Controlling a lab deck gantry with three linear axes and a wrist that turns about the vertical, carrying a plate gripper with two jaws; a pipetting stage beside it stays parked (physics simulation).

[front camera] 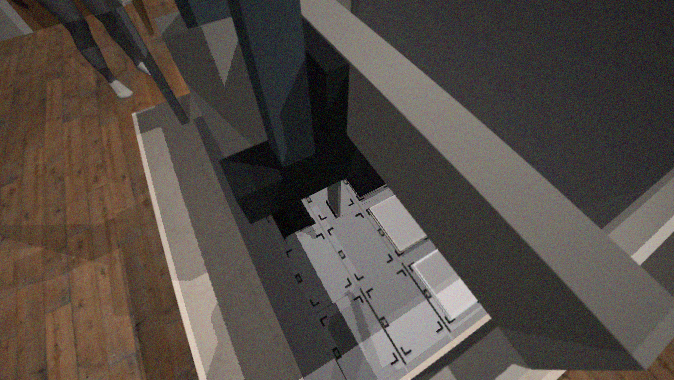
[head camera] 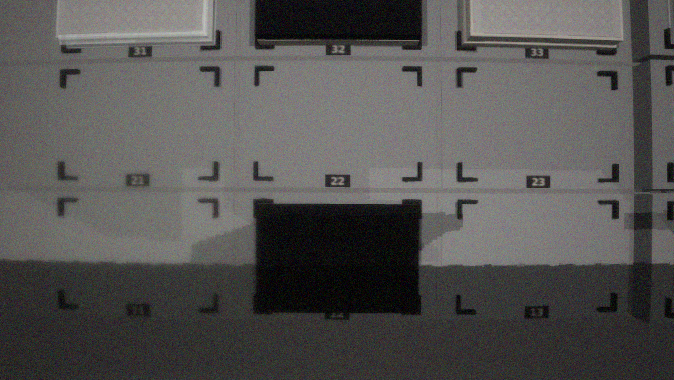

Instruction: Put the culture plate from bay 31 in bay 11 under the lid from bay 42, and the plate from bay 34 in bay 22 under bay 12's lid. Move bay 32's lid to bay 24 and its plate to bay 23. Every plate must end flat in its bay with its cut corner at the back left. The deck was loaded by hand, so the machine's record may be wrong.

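Places are measured from the robot's base along level axes (x left, y back, z up), in centimetres.
Pixels of known places: gripper, between the fingertips: (front camera: 307, 222); robot's base, origin of its link: (head camera: 65, 304).
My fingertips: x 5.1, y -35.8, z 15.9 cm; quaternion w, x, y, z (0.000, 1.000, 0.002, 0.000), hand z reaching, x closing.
Ahead of a thing's pixels: the offset from my fingertips to its middle. "spot": to the spot under its first point.
My gripper (front camera: 317, 222) hangs above the column-2 bays near bay 12 in the front view. One jaw shows, with nothing held against it; the other is lost in shadow behind the dark body. The jaws look open. Bay 12's black lid @[dx -0.8, dy +13.0, dz -15.5 cm] (front camera: 294, 225) (head camera: 337, 257) lies flat; whether a plate is beneath is hidden. Bay 32's black lidded stack @[spot: dx +17.4, dy +13.1, dz -14.3 cm] (head camera: 337, 20) is cut off by the head view's top edge. Bay 31's pale plate @[spot: dx +17.8, dy +29.2, dz -14.5 cm] (head camera: 131, 19) is cut off there too. Bay 34's pale plate @[dx +20.6, dy -19.8, dz -13.8 cm] (front camera: 447, 292) stands at the front right. Bay 42's lid and the cut corners do not show.
Bay 33 holds another pale plate @[dx +20.6, dy -3.4, dz -15.2 cm] (front camera: 397, 223) (head camera: 545, 19). Labels 22 @[spot: dx +5.2, dy +13.0, dz -15.9 cm] (head camera: 337, 181), 23 (head camera: 538, 182) and 11 @[spot: dx -5.4, dy +29.4, dz -15.9 cm] (head camera: 138, 310) mark bays beside bay 12. A long grey beam (front camera: 480, 145) crosses the right of the front view and hides part of the deck.
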